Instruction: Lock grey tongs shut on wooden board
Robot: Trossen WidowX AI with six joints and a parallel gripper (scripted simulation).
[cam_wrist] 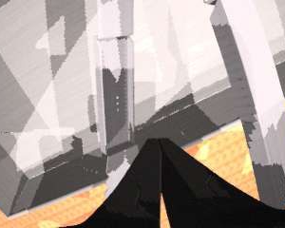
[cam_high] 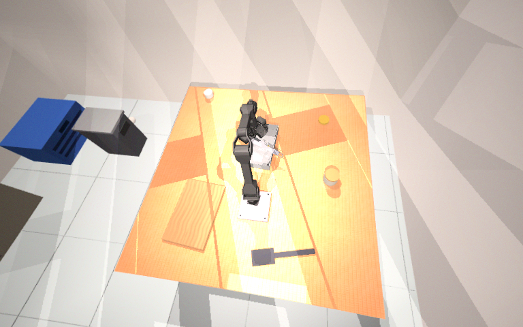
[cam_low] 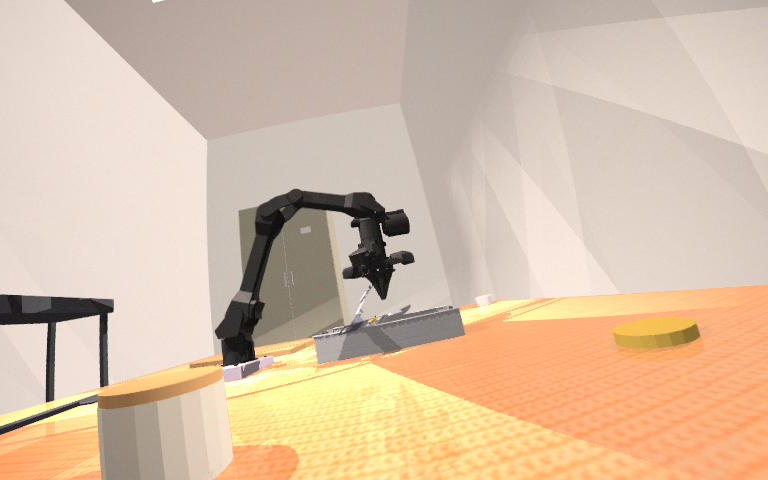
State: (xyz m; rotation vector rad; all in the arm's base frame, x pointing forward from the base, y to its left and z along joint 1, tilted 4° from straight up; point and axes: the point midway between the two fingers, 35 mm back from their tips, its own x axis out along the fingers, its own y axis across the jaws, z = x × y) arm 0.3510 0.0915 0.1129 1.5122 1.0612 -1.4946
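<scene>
Right now my gripper tip is 8 cm above the grey roasting tin and 4 cm to the left of it. The rest, counted from my gripper tip: wooden board: 50 cm behind, 20 cm to the left, 10 cm below; then yellow disc: 38 cm to the right, 31 cm ahead, 9 cm below; then lidded white pot: 49 cm to the right, 11 cm behind, 7 cm below.
</scene>
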